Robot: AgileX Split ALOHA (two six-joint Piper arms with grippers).
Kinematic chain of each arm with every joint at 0, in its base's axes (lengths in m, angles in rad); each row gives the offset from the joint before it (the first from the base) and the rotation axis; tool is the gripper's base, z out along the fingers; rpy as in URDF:
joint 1: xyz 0 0 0.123 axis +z
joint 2: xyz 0 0 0 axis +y
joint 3: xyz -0.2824 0 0.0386 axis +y
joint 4: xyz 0.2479 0 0.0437 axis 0.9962 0 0.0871
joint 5: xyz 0 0 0 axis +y
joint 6: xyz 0.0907 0 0.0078 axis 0.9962 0 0.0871
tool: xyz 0 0 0 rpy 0 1.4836 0
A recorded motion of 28 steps. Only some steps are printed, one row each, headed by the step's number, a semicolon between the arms.
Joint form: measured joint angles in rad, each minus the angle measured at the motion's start. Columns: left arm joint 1, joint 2, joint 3, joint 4, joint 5, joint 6; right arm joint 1, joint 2, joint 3, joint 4, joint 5, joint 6.
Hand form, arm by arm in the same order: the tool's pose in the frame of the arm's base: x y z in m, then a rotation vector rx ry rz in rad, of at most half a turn. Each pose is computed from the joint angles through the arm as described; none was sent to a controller.
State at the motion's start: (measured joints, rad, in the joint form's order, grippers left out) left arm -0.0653 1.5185 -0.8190 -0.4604 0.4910 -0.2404; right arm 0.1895 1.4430 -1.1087 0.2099 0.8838 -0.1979
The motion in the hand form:
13: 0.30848 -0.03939 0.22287 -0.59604 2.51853 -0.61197; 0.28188 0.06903 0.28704 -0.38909 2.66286 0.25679
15: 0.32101 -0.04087 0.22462 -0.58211 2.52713 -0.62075; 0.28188 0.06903 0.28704 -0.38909 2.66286 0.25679
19: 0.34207 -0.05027 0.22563 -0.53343 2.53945 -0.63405; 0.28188 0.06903 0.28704 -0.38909 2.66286 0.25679
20: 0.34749 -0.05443 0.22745 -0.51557 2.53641 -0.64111; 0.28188 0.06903 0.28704 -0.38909 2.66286 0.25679
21: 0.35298 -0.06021 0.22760 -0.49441 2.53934 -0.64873; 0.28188 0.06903 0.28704 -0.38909 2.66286 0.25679
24: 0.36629 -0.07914 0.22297 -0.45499 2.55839 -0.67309; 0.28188 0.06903 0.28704 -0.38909 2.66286 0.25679
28: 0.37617 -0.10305 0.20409 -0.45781 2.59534 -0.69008; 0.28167 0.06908 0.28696 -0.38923 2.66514 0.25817
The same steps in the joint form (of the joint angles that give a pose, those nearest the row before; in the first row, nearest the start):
13: 0.0215 0.0371 -0.1034 -0.1720 0.0088 0.2125; 0.0000 0.0000 0.0000 0.0002 0.0000 0.0000
15: 0.0215 0.0779 -0.1594 -0.1681 0.0317 0.2124; 0.0000 0.0000 0.0000 0.0002 0.0000 0.0000
19: -0.0011 0.1496 -0.2522 -0.1606 0.0528 0.2133; 0.0000 0.0000 0.0000 0.0002 0.0000 0.0000
20: -0.0115 0.1653 -0.2786 -0.1606 0.0556 0.2133; 0.0000 0.0000 0.0000 0.0002 0.0000 0.0000
21: -0.0261 0.1853 -0.3047 -0.1606 0.0585 0.2133; 0.0000 0.0000 0.0000 0.0002 0.0000 0.0000
24: -0.0729 0.2463 -0.3679 -0.1606 0.0625 0.1976; 0.0000 0.0000 0.0000 0.0002 0.0000 0.0000
28: -0.1333 0.3249 -0.4047 -0.1619 0.0373 0.1551; 0.0000 0.0000 0.0000 0.0011 0.0024 0.0000

